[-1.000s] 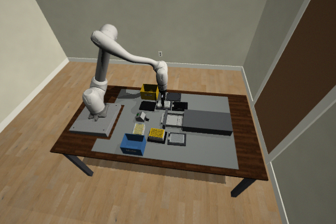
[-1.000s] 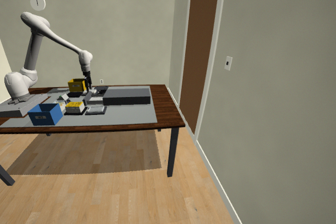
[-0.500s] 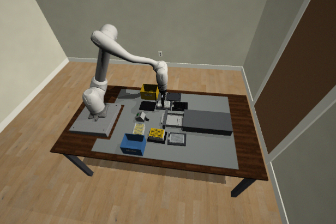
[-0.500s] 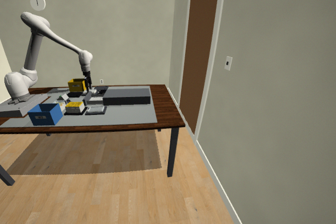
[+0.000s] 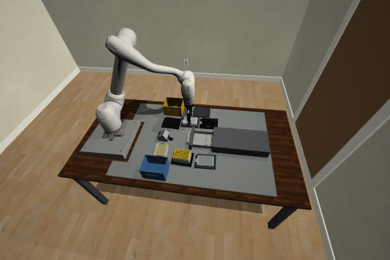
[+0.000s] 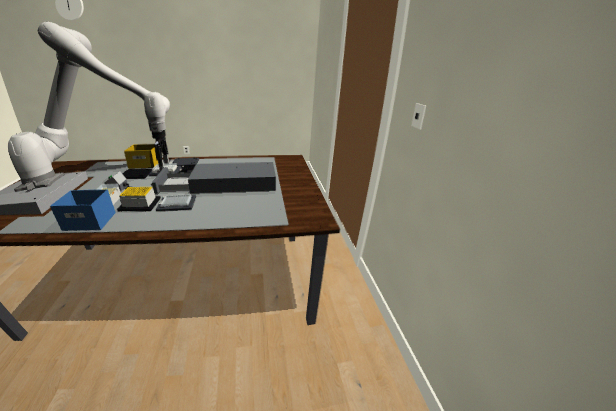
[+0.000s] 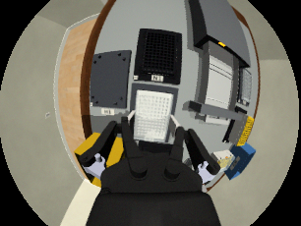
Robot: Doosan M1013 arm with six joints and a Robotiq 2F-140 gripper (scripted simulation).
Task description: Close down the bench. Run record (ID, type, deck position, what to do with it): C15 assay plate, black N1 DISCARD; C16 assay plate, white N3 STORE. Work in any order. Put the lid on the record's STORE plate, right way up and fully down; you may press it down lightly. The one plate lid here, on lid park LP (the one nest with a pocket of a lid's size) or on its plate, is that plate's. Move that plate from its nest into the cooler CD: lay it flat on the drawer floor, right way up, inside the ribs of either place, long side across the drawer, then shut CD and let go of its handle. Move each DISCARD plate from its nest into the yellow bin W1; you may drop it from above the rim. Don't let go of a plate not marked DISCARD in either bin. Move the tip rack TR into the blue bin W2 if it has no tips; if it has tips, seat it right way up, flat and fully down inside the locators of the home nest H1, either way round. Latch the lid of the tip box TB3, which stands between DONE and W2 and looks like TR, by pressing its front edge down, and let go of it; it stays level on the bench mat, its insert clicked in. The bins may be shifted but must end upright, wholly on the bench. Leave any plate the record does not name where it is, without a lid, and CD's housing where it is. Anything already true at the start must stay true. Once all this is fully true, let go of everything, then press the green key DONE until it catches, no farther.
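The white plate is 4 cm below my hand. The rest, counted from my hand: grey nest (5 cm below); plate lid (2 cm below); black plate (17 cm ahead, 4 cm below, 3 cm to the right).
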